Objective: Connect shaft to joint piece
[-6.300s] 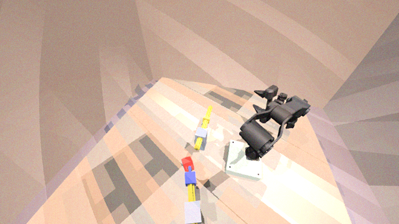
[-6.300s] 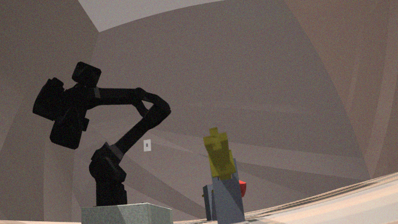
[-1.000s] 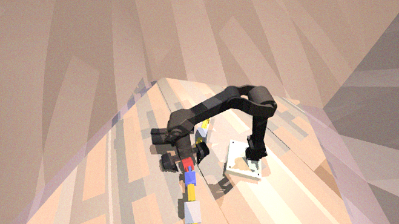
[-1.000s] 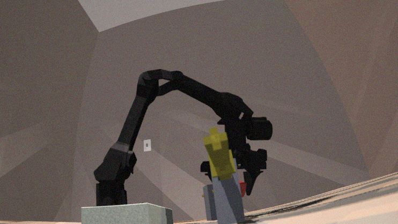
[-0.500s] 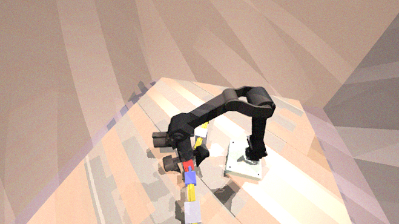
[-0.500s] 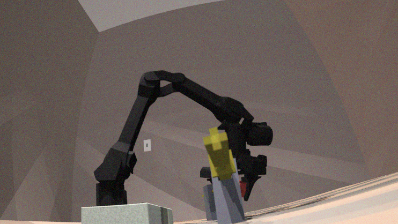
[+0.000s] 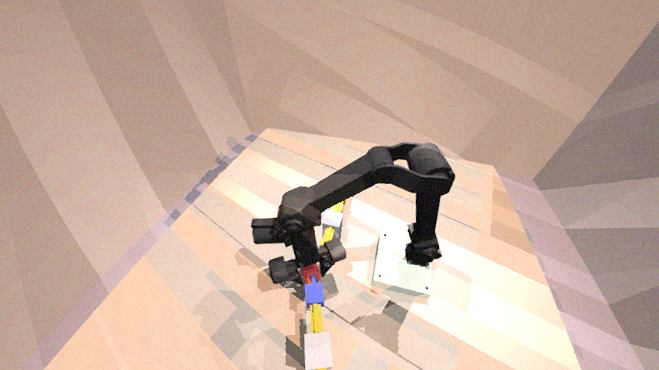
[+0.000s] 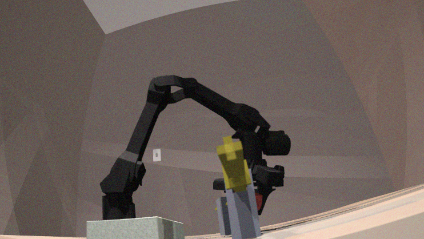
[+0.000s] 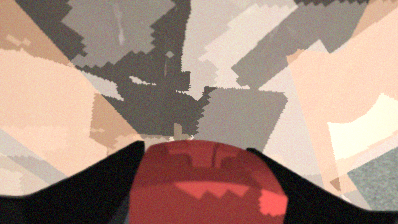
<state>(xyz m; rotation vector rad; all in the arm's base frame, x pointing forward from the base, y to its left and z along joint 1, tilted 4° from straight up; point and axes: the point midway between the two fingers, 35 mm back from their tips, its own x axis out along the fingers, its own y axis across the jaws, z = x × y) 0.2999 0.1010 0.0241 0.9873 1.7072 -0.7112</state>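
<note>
Now: the red square joint piece 10 mm to the right of my gripper tip and 40 mm above it.
</note>
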